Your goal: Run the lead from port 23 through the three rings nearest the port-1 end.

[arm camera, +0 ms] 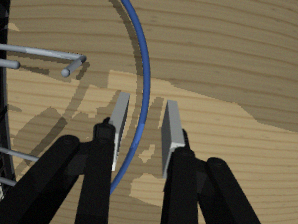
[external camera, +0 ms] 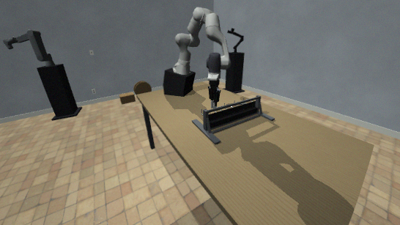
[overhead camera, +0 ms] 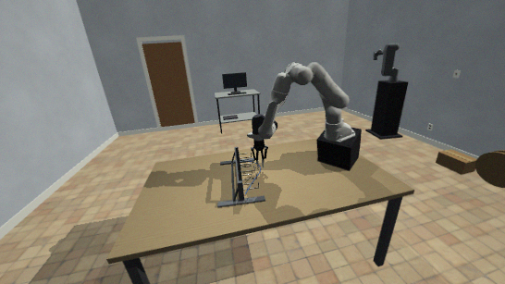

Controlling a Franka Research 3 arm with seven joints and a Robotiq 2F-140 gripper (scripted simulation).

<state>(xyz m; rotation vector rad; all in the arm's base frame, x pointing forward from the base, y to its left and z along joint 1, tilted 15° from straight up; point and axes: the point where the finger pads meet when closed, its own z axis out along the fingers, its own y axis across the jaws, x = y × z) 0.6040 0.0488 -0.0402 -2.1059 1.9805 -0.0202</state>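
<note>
Now: the rack 17 cm ahead of my hand, 7 cm to the left of it and 1 cm below it.
</note>
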